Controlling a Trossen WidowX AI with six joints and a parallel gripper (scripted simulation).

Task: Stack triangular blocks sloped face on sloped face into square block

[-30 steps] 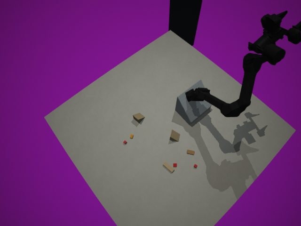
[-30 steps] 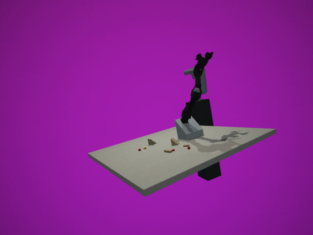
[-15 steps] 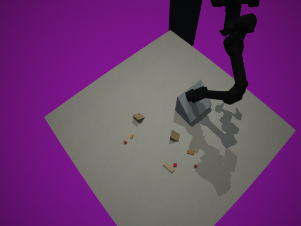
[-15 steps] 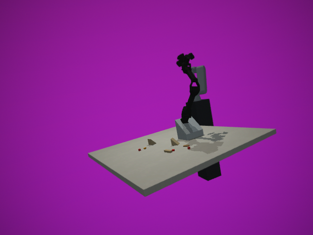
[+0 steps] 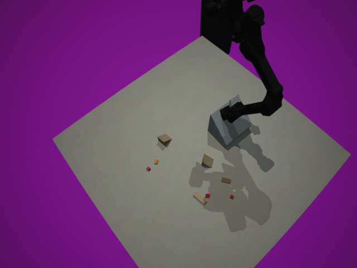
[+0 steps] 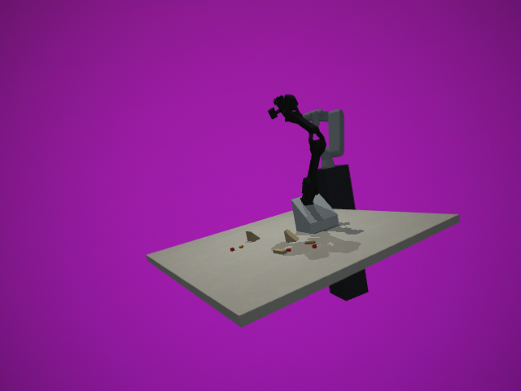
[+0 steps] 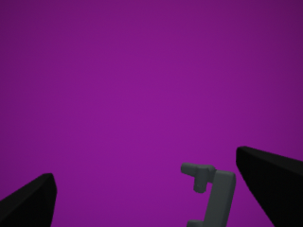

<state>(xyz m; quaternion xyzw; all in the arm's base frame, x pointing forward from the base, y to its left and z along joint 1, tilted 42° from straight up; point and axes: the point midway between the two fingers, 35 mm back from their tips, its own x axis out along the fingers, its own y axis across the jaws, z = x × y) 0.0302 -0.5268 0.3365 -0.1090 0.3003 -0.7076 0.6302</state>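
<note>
The orange cube lies 490 mm ahead of my gripper tip, 170 mm to the left of it and 780 mm below it.
</note>
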